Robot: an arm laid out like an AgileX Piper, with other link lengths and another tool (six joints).
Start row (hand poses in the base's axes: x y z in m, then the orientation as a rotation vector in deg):
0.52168 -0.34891 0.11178 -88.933 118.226 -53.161
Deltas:
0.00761 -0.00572 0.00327 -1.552 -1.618 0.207
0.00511 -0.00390 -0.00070 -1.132 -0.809 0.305
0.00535 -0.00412 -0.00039 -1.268 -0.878 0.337
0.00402 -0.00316 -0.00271 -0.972 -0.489 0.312
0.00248 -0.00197 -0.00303 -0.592 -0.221 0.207
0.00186 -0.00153 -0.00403 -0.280 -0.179 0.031
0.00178 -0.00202 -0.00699 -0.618 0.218 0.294
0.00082 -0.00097 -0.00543 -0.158 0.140 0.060
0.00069 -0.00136 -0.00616 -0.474 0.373 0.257
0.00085 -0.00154 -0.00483 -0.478 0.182 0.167
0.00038 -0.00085 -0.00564 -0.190 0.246 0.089
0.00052 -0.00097 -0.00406 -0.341 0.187 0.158
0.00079 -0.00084 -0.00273 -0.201 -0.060 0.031
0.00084 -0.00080 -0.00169 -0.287 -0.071 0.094
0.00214 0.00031 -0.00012 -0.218 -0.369 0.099
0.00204 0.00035 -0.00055 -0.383 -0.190 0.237
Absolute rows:
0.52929 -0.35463 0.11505 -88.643 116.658 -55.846
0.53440 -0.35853 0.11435 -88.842 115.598 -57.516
0.53975 -0.36265 0.11396 -89.069 114.416 -59.362
0.54377 -0.36581 0.11125 -89.429 113.567 -60.643
0.54625 -0.36778 0.10822 -89.723 113.079 -61.370
0.54811 -0.36931 0.10419 -89.744 112.864 -61.783
0.54989 -0.37133 0.09720 -90.487 112.564 -62.250
0.55071 -0.37230 0.09177 -90.735 112.556 -62.326
0.55140 -0.37366 0.08561 -91.504 112.422 -62.551
0.55225 -0.37520 0.08078 -92.040 112.253 -62.928
0.55263 -0.37605 0.07514 -92.420 112.272 -62.966
0.55315 -0.37702 0.07108 -92.883 112.146 -63.186
0.55394 -0.37786 0.06835 -92.960 112.027 -63.442
0.55478 -0.37866 0.06666 -93.122 111.815 -63.779
0.55692 -0.37835 0.06654 -92.994 111.428 -64.214
0.55896 -0.37800 0.06599 -93.215 110.968 -64.677

